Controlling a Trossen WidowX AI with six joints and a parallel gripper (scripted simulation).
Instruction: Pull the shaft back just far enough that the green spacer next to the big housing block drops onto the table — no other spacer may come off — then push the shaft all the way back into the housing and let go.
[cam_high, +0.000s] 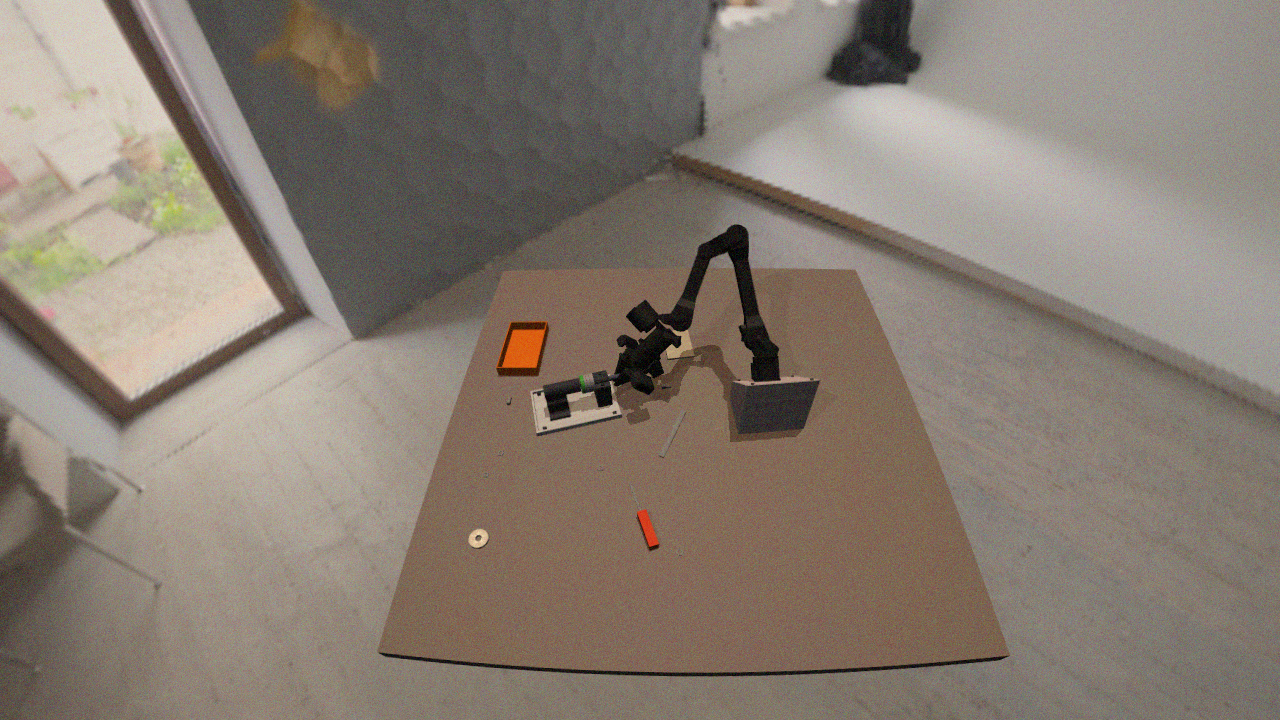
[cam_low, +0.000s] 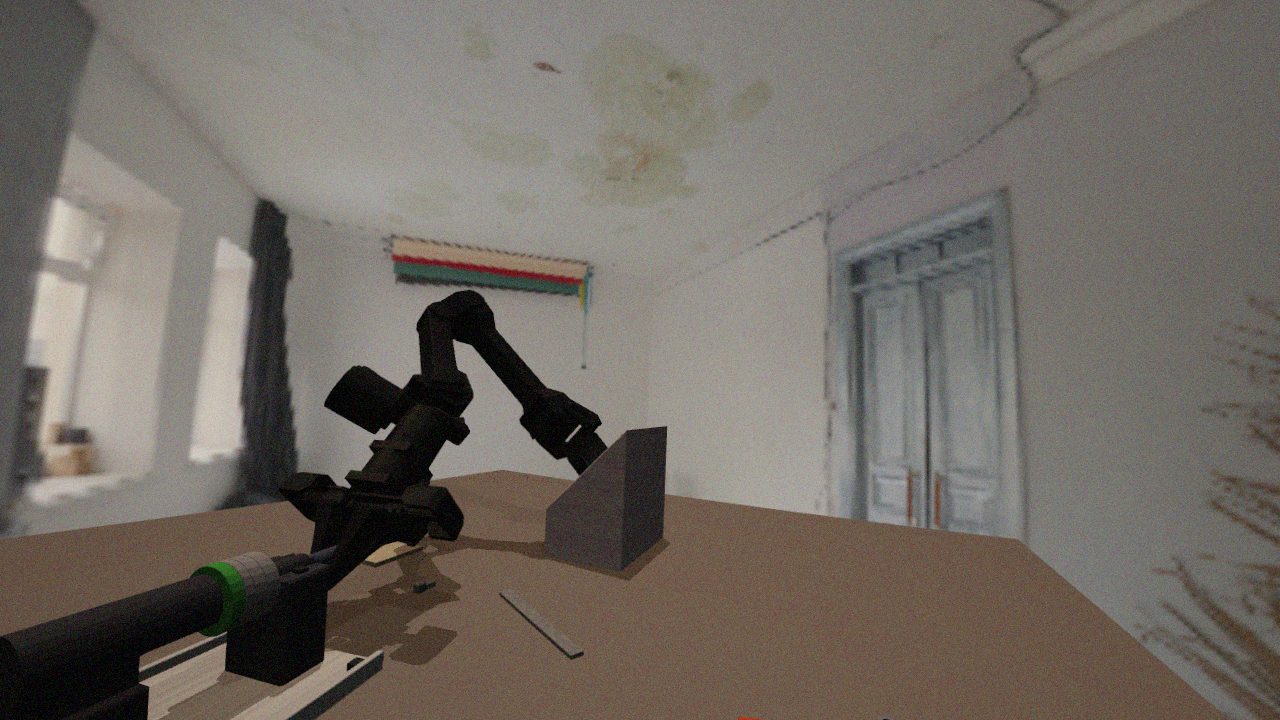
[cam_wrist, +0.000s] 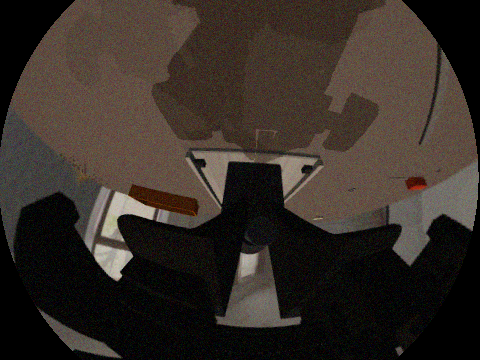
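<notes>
Right now my gripper tip is 7 cm short of the grey spacer, 2 cm to the right of it and 2 cm below it. Also, from my gripper tip: beige pad 21 cm to the right, 17 cm behind, 5 cm below; green spacer 8 cm ahead, 3 cm to the left, 2 cm above; grey bar 16 cm behind, 12 cm to the left, 5 cm below.
</notes>
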